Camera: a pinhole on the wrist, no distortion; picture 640 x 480 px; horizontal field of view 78.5 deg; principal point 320.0 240.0 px. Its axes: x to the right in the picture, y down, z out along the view. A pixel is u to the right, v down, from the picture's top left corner.
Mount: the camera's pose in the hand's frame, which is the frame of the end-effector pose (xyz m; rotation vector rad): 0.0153 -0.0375 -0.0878 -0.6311 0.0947 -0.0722
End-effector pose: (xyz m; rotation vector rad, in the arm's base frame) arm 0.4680 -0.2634 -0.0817 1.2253 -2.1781 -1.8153
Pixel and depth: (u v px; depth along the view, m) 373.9 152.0 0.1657
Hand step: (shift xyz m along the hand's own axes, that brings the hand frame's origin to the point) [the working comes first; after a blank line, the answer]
In the camera's frame: 0.0228 -0.0372 0.1657

0.0548 0.0273 0.0658
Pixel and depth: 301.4 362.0 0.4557
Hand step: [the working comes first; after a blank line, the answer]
In the camera's frame: -0.0216 0.1419 0.4557

0.0495 0.3456 0.1957
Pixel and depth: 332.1 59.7 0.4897
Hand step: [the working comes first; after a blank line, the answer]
In the camera's frame: 0.0151 -0.2254 0.4897

0.0757 0.0662 0.4380
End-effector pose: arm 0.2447 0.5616 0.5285 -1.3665 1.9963 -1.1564
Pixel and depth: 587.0 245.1 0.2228
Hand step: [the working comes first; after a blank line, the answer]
In the camera's frame: 0.1519 0.0029 0.2228

0.1908 0.0806 0.0794
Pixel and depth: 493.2 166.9 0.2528
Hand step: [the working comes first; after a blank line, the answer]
In the camera's frame: 0.1118 -0.0472 0.2528

0.1524 0.0617 0.1358
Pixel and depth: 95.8 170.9 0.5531
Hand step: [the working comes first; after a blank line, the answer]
In the camera's frame: -0.3166 -0.0976 0.5531

-0.2419 0.2381 0.4352
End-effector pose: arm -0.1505 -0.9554 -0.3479 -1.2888 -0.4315 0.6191
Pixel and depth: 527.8 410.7 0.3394
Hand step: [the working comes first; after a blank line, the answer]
In the camera's frame: 0.1801 0.1479 0.3394

0.2373 0.2629 0.0853
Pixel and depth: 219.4 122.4 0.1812
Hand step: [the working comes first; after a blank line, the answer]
In the camera's frame: -0.0465 -0.0544 0.1812

-0.0130 0.0292 0.0930
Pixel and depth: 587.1 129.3 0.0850
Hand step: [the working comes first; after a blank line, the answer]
In the camera's frame: 0.0580 -0.0240 0.0850

0.0813 -0.0127 -0.0091
